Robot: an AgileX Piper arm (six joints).
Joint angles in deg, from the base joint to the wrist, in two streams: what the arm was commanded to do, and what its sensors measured. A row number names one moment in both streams.
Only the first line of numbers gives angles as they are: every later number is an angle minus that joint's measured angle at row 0.
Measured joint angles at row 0:
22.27, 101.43, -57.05, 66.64, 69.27, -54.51
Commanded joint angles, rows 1 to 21:
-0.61, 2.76, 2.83, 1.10, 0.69, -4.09
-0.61, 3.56, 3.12, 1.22, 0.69, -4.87
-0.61, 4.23, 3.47, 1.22, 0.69, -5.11
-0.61, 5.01, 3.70, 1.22, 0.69, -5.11
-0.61, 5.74, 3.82, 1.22, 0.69, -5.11
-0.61, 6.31, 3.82, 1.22, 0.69, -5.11
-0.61, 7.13, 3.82, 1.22, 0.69, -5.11
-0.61, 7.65, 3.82, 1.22, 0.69, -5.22
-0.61, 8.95, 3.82, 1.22, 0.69, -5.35
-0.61, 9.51, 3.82, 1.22, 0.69, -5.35
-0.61, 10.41, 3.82, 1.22, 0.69, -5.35
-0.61, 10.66, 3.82, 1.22, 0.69, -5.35
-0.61, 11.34, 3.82, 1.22, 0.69, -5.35
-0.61, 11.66, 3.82, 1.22, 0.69, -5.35
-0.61, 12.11, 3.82, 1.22, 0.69, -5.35
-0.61, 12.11, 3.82, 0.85, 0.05, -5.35
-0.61, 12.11, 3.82, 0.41, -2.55, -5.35
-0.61, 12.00, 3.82, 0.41, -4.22, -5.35
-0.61, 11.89, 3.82, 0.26, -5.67, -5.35
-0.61, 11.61, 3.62, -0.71, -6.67, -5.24
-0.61, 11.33, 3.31, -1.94, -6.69, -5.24
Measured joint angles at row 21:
0.00, 12.16, 3.44, 0.11, -5.01, -4.22
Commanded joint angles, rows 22 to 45:
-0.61, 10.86, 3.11, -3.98, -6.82, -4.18
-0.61, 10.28, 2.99, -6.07, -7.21, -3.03
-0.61, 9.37, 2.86, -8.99, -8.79, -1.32
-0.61, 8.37, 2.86, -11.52, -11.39, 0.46
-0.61, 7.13, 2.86, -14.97, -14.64, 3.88
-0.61, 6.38, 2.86, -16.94, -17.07, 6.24
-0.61, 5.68, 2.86, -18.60, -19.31, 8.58
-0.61, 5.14, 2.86, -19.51, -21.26, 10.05
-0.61, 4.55, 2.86, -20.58, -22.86, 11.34
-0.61, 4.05, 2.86, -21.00, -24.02, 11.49
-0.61, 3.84, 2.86, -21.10, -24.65, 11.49
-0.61, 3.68, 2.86, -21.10, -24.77, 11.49
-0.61, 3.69, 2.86, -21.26, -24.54, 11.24
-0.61, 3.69, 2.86, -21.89, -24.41, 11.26
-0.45, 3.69, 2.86, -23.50, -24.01, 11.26
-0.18, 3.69, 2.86, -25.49, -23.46, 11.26
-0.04, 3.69, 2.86, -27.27, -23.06, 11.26
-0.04, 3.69, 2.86, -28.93, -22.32, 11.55
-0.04, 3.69, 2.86, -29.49, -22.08, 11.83
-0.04, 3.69, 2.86, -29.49, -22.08, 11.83
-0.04, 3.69, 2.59, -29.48, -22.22, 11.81
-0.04, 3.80, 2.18, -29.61, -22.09, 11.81
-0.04, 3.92, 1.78, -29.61, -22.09, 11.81
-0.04, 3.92, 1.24, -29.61, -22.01, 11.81
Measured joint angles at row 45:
0.00, 4.22, 2.81, -28.74, -22.68, 11.74
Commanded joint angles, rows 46 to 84:
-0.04, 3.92, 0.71, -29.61, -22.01, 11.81
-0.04, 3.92, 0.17, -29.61, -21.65, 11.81
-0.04, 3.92, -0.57, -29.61, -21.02, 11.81
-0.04, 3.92, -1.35, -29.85, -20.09, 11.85
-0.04, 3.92, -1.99, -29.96, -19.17, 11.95
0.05, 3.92, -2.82, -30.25, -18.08, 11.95
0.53, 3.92, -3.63, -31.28, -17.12, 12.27
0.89, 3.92, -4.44, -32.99, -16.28, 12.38
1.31, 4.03, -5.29, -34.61, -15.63, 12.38
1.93, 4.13, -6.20, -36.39, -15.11, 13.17
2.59, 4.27, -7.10, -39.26, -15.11, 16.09
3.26, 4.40, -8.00, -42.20, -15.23, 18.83
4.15, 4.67, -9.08, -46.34, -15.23, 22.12
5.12, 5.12, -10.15, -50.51, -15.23, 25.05
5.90, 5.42, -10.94, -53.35, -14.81, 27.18
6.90, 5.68, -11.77, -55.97, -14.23, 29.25
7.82, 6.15, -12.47, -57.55, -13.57, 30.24
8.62, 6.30, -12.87, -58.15, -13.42, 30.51
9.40, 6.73, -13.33, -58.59, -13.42, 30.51
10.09, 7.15, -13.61, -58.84, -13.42, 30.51
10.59, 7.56, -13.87, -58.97, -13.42, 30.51
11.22, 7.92, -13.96, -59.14, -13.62, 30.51
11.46, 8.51, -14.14, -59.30, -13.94, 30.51
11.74, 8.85, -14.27, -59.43, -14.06, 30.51
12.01, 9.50, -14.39, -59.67, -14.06, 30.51
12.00, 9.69, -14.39, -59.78, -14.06, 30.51
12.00, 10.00, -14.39, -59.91, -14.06, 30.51
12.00, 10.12, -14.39, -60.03, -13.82, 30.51
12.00, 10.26, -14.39, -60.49, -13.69, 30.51
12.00, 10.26, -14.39, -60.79, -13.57, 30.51
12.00, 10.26, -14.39, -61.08, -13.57, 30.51
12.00, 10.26, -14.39, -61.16, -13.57, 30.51
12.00, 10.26, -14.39, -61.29, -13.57, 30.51
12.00, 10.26, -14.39, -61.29, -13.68, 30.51
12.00, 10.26, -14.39, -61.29, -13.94, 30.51
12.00, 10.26, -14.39, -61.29, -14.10, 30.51
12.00, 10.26, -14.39, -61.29, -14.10, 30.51
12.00, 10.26, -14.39, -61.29, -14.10, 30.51
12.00, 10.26, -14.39, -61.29, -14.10, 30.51
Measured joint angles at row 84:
11.95, 10.25, -14.11, -60.89, -14.14, 30.11
